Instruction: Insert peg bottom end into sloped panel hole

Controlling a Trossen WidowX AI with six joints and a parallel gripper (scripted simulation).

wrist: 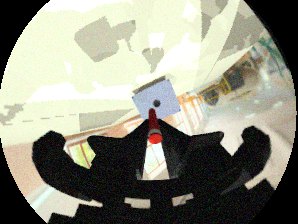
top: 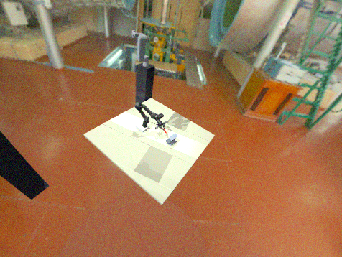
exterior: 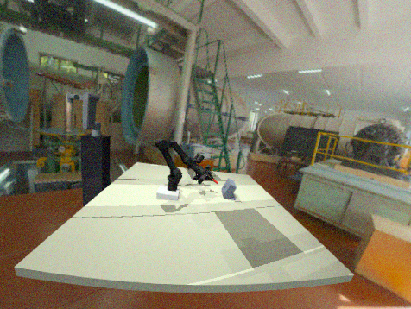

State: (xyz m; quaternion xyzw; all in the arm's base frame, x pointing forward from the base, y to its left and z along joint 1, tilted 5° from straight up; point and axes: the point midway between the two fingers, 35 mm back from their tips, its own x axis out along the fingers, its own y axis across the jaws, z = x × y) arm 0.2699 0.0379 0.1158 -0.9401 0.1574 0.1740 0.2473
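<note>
Right now my gripper tip is 130 mm short of the sloped panel, 50 mm above it and 20 mm to the left of it. From my gripper tip the other things lie so: red peg 10 mm behind, 10 mm above.
</note>
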